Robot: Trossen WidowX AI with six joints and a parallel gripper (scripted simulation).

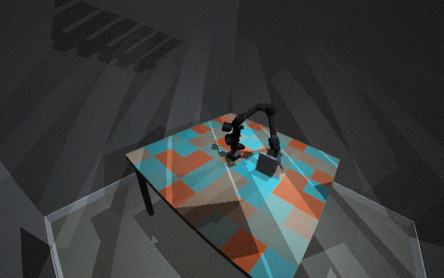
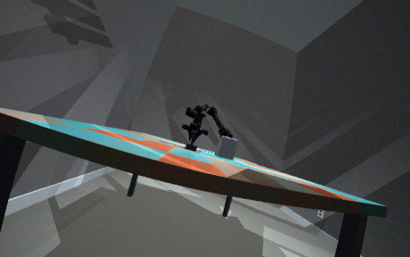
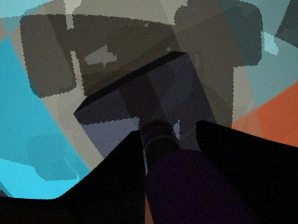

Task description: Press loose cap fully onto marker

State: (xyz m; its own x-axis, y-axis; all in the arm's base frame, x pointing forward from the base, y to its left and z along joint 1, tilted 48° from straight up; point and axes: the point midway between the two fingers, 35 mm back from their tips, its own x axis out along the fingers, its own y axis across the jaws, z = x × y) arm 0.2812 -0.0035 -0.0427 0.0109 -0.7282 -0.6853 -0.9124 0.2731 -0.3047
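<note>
My gripper tip is 10 mm to the left of the purple marker cap and 50 mm below it.
</note>
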